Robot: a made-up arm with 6 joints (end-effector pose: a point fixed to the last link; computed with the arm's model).
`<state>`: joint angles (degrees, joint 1 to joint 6).
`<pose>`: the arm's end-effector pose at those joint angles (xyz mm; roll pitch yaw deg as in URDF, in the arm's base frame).
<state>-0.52 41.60 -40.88 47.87 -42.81 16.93</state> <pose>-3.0 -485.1 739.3 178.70 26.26 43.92</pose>
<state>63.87 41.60 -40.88 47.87 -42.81 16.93</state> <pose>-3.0 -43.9 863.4 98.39 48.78 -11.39</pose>
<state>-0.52 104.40 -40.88 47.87 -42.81 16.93</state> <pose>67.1 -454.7 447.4 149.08 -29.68 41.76</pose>
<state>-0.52 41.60 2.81 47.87 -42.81 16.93</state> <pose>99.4 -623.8 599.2 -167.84 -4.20 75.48</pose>
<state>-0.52 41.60 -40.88 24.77 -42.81 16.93</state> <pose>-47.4 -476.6 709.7 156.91 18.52 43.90</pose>
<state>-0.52 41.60 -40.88 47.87 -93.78 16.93</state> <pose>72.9 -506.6 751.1 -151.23 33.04 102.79</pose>
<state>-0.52 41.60 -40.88 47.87 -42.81 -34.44</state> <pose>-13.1 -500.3 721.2 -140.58 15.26 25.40</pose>
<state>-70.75 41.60 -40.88 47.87 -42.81 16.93</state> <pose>-3.0 -545.3 248.3 -132.44 -25.83 44.14</pose>
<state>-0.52 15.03 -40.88 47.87 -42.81 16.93</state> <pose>63.5 -474.6 854.2 -161.26 47.65 57.48</pose>
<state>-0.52 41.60 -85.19 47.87 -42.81 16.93</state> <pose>-6.3 -262.5 773.4 142.07 41.20 -6.41</pose>
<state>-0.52 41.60 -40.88 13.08 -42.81 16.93</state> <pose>-65.7 -476.8 689.1 146.23 14.74 45.03</pose>
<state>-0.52 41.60 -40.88 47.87 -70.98 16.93</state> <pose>36.3 -504.1 750.5 -165.89 33.38 75.47</pose>
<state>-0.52 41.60 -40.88 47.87 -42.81 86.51</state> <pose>-12.7 -452.6 741.2 116.53 53.17 47.79</pose>
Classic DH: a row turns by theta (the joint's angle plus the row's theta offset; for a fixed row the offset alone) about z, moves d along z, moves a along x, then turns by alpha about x. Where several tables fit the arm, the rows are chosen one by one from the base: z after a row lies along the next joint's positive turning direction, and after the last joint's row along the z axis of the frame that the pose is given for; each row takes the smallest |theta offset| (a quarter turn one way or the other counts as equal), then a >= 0, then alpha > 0; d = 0 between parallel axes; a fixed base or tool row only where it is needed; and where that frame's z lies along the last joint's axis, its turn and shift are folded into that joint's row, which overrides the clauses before.
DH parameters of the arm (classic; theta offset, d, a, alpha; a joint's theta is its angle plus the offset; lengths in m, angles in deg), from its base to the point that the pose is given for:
base (fixed): -90 0.451 0.166 90
joint 1: 87.84 -0.208 0.2154 103.42
joint 2: 0 0.1864 -0.0345 76.58
joint 3: -2.16 -0.1742 0.015 90
joint 4: 73.33 -0.1957 0.003 -99.38
joint 5: 72.49 -0.0728 -0.0123 -111.87
joint 6: -37.42 0.0971 0.0232 104.88
tool (fixed): -109.32 -0.0193 0 0

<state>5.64 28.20 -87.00 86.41 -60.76 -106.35</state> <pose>52.0 -267.1 856.1 -133.70 48.70 -78.49</pose>
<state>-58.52 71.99 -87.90 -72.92 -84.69 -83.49</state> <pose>-81.1 -286.7 332.9 -173.05 -18.26 5.41</pose>
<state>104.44 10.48 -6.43 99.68 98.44 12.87</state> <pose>170.2 115.7 658.4 34.33 -77.20 3.40</pose>
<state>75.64 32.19 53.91 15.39 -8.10 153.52</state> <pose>74.0 -301.6 802.0 25.16 41.74 30.95</pose>
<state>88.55 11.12 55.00 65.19 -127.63 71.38</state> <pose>265.6 -159.3 806.2 -159.66 -19.87 170.55</pose>
